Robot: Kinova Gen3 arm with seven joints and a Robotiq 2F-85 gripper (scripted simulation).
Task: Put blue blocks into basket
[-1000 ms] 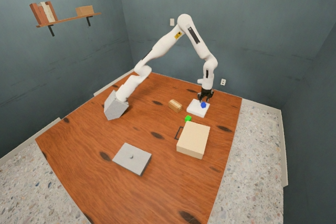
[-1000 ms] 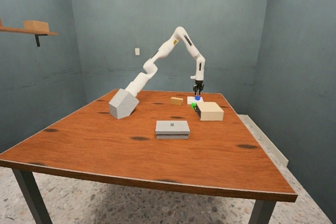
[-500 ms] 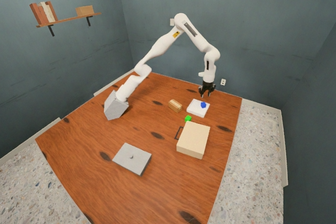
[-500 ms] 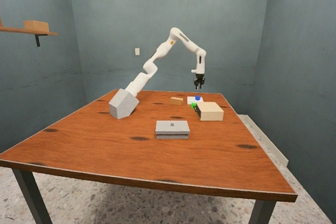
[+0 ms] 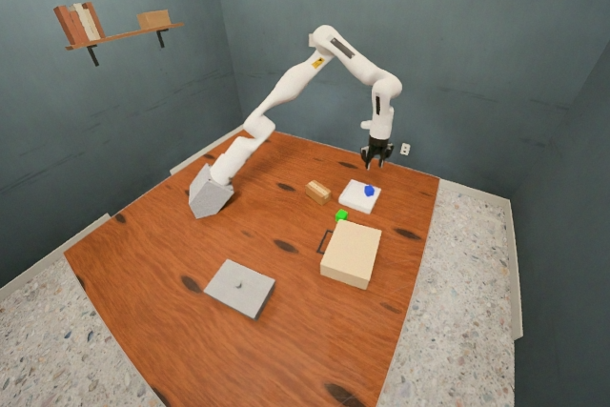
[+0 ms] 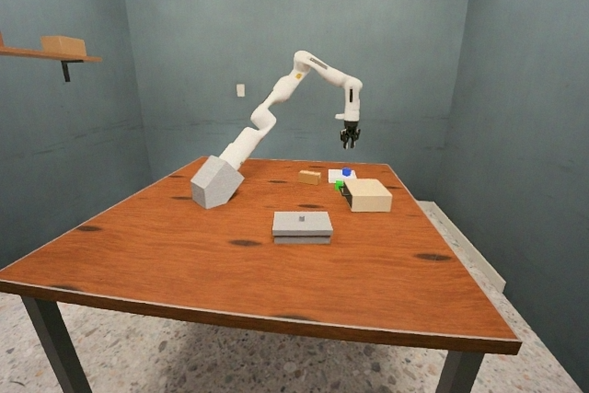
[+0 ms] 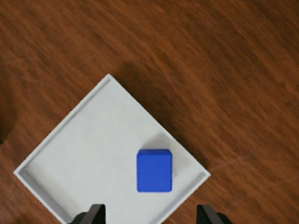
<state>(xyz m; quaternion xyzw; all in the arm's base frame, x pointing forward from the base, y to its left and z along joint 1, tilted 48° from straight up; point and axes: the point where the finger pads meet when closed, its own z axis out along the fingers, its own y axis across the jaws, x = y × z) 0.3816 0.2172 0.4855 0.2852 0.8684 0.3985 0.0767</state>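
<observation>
Now: hand 66 cm to the left of the metal lid, 13 cm above it and 1 cm short of it. Round my hand: white basket (17 cm below, 4 cm to the right, 2 cm behind); green block (19 cm to the right, 16 cm below, 1 cm ahead); red block (17 cm to the right, 16 cm below, 13 cm behind).
</observation>
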